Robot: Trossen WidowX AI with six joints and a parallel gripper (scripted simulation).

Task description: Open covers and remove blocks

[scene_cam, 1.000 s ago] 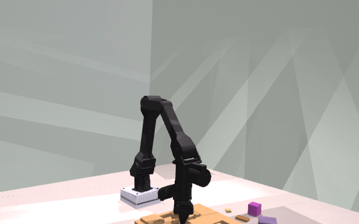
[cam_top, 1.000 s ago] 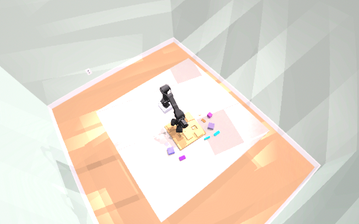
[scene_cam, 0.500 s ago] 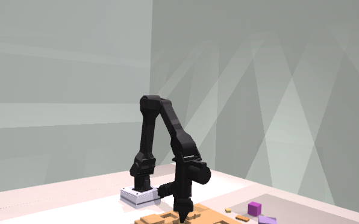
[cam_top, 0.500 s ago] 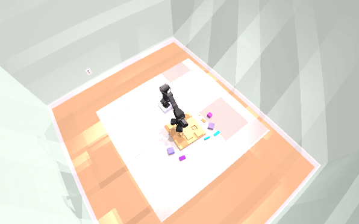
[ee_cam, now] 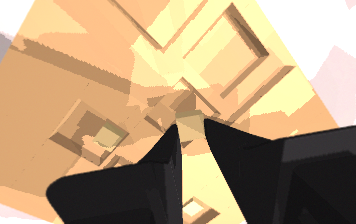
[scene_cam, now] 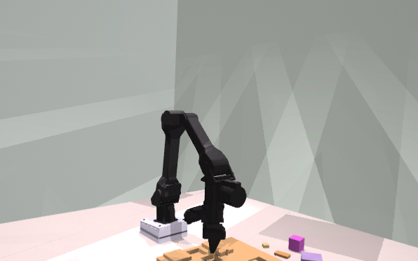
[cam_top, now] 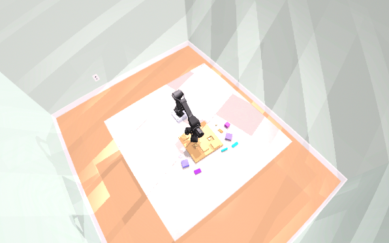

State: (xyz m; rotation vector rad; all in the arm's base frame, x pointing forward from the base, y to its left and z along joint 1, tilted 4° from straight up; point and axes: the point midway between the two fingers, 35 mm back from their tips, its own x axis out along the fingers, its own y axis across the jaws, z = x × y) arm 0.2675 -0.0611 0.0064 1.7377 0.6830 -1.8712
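My gripper tip is now 50 mm short of the puzzle board and 20 mm above it. From my gripper tip the other things lie so: blue-violet block 230 mm to the right, 110 mm ahead, 30 mm below; then lilac block 220 mm to the left, 210 mm ahead, 30 mm below; then small orange piece 210 mm to the left, 120 mm ahead, 40 mm below.
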